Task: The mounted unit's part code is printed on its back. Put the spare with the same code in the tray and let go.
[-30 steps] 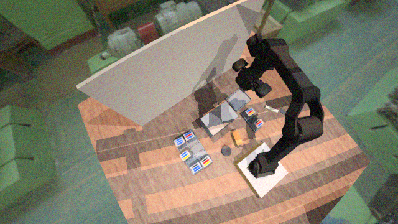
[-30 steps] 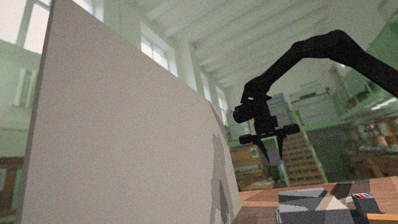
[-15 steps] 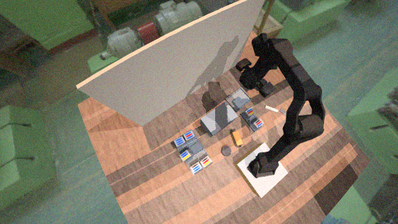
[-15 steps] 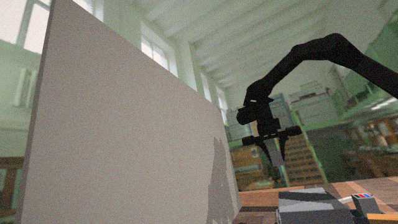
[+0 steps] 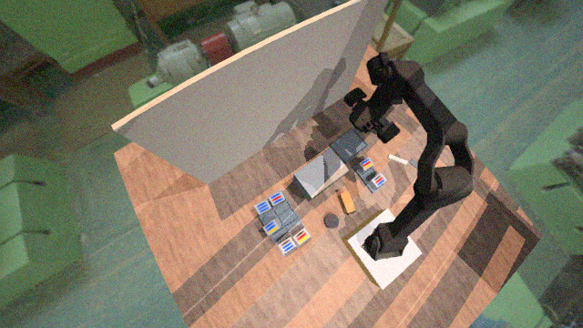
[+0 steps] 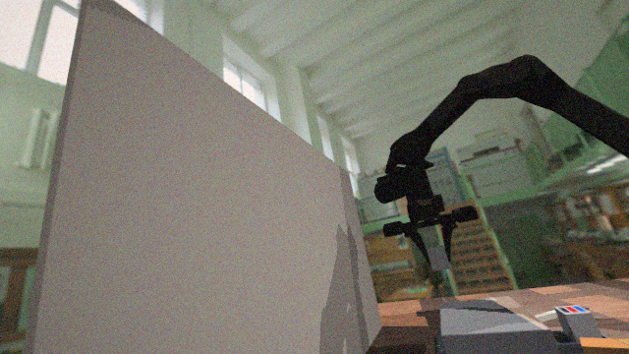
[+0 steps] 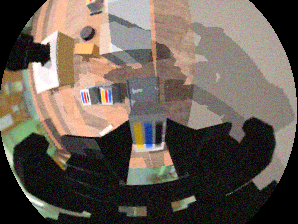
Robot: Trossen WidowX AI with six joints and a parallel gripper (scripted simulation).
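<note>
Right now the grey tray is 15 cm below my gripper tip. From my gripper tip the other things lie so: grey panel (22 cm ahead, 17 cm to the left, 7 cm above); mounted unit (20 cm to the left, 10 cm below, 1 cm behind).
</note>
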